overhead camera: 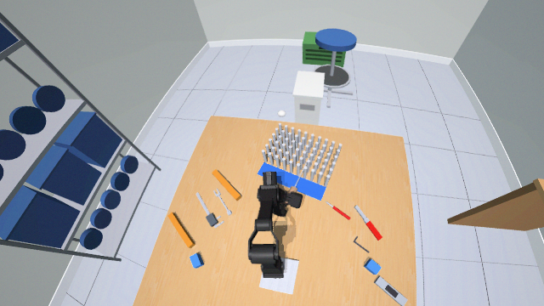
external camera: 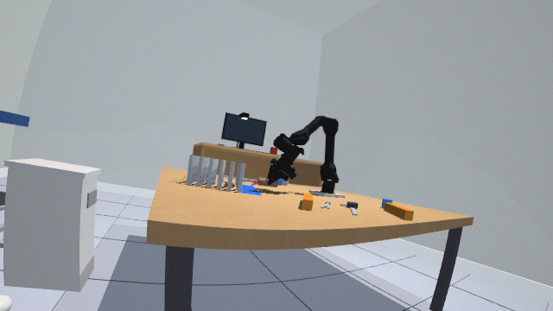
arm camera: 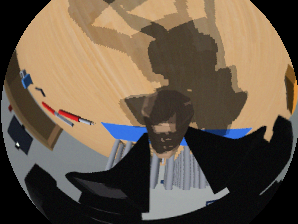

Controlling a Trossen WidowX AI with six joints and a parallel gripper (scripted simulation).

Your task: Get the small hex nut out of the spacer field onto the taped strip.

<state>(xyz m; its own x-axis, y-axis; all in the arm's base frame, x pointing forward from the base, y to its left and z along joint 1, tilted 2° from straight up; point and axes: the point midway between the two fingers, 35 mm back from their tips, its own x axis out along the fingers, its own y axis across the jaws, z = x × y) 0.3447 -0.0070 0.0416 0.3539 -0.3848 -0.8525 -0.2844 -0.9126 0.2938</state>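
Right now the blue taped strip is 100 mm ahead of my gripper tip, 40 mm below it and 10 mm to the left of it. Round my gripper tip: red screwdriver (220 mm to the right, 30 mm below, 30 mm behind); brown-handled hook tool (100 mm ahead, 30 mm to the right, 10 mm below); small wrench (350 mm to the left, 70 mm behind, 30 mm below).
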